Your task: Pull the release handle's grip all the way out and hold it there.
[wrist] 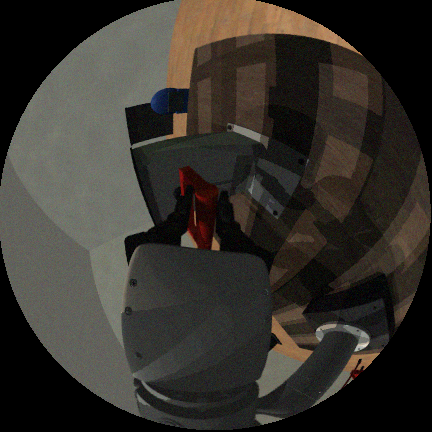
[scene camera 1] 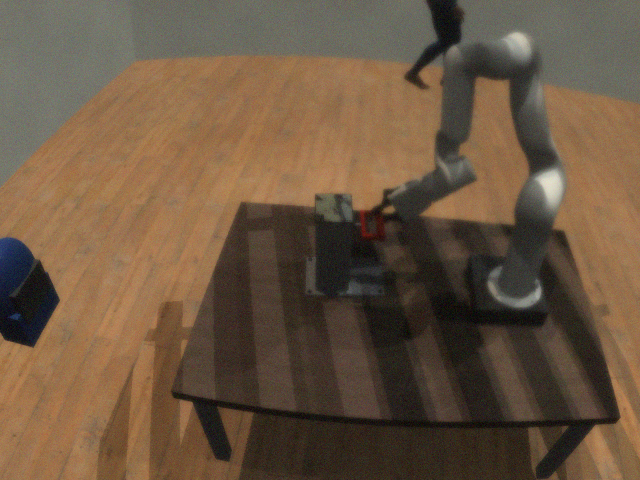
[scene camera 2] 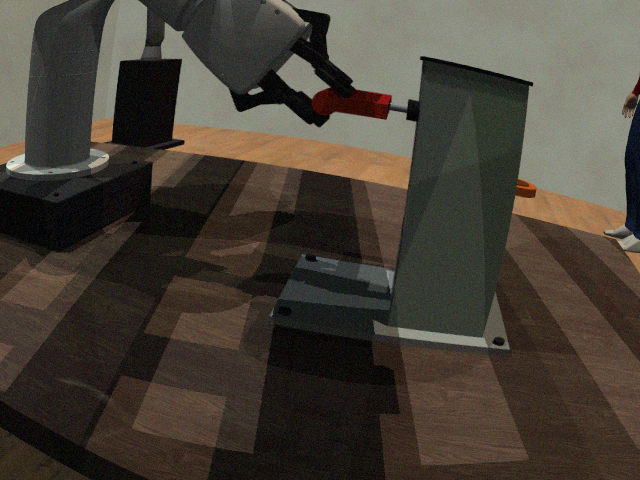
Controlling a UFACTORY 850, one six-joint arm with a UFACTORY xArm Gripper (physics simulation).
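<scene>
The release handle's red grip is a rectangular loop on the side of a tall grey-green housing that faces the arm. A short length of metal rod shows between the grip and a black collar on the housing. My gripper is shut on the red grip. In the scene camera 2 view one finger lies on its upper face and the other against the underside of its rounded outer end. How far the rod can travel is hidden.
The housing's base plate is bolted to the striped table. The arm's dark base block stands on the arm's side. An orange ring shows behind the housing. A person and a blue object are off the table.
</scene>
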